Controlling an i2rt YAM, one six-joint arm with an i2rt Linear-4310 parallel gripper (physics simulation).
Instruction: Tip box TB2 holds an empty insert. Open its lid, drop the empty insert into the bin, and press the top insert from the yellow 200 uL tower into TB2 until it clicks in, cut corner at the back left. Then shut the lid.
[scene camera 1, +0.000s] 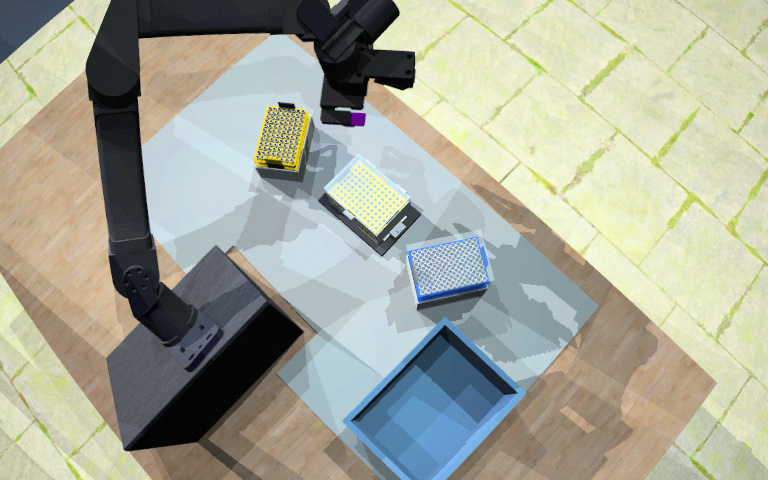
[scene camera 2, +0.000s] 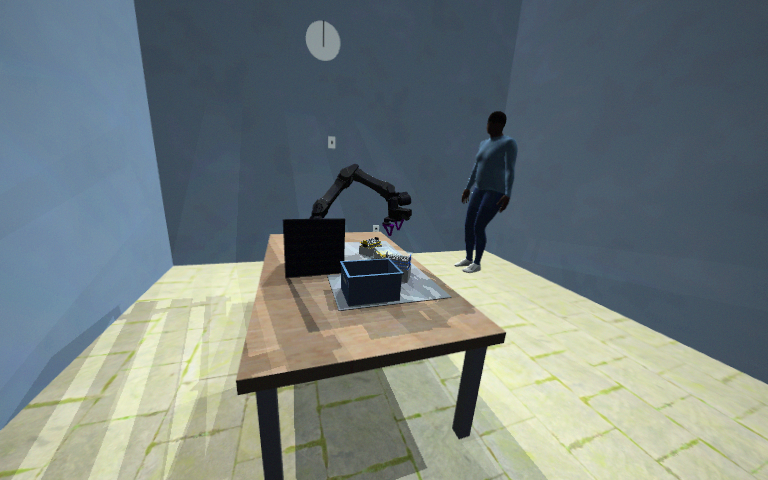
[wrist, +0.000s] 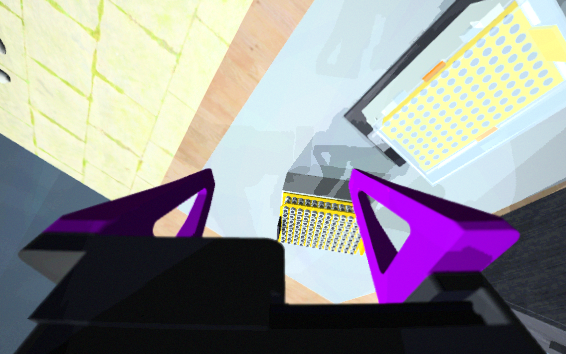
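Note:
Tip box TB2 (scene camera 1: 368, 195) (wrist: 465, 95) stands in a dark holder at the middle of the mat. Its clear lid looks shut, and a yellow insert with holes shows through it. The yellow tower (scene camera 1: 283, 135) (scene camera 2: 370, 243) (wrist: 320, 225) stands to its upper left in scene view 1, with black clips at both ends and a stack of inserts. My gripper (scene camera 1: 370, 99) (scene camera 2: 394, 229) (wrist: 282, 176) is open and empty, raised above the mat's far edge, beside the tower and apart from both. The blue bin (scene camera 1: 436, 418) (scene camera 2: 370, 288) stands at the mat's other end.
A blue tower (scene camera 1: 447, 268) stands between TB2 and the bin. The arm's dark pedestal (scene camera 1: 243, 283) (scene camera 2: 314, 249) stands beside the mat (scene camera 1: 317, 362). A person (scene camera 2: 491, 169) stands beyond the table (scene camera 2: 351, 339) in scene view 2.

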